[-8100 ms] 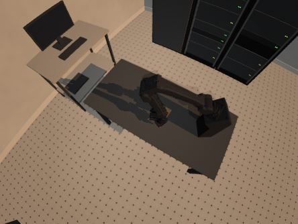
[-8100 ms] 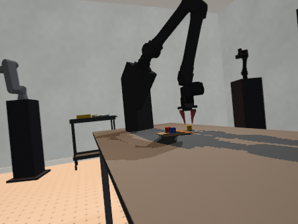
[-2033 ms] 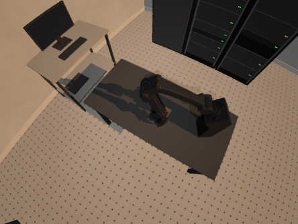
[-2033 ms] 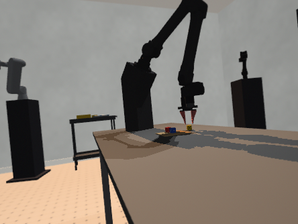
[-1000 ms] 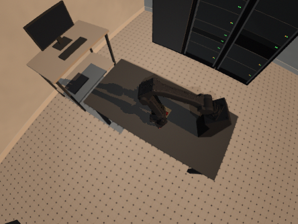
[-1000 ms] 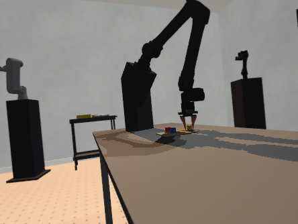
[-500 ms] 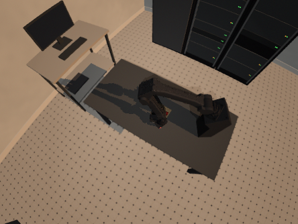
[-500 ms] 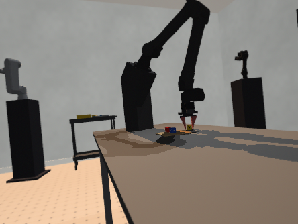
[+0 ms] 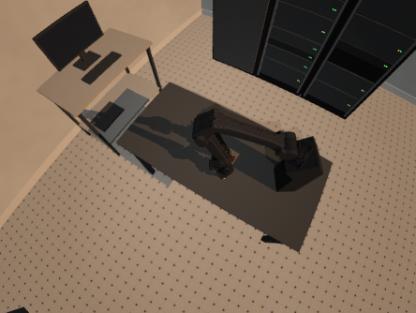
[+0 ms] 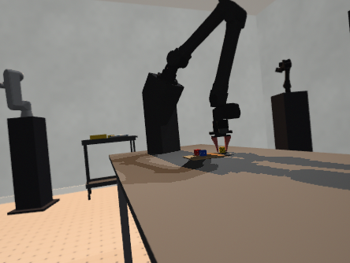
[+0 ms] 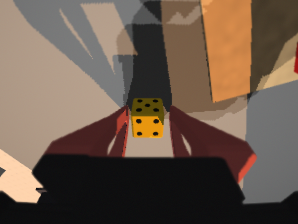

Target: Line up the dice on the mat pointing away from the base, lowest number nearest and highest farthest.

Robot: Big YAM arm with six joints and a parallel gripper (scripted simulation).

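My hand is right at the yellow die. From my hand the other things lie so: tan mat: 9 cm ahead, 11 cm to the right, 1 cm below; then blue die: 9 cm ahead, 11 cm to the right, 1 cm above; then red die: 4 cm ahead, 12 cm to the right, 1 cm above.
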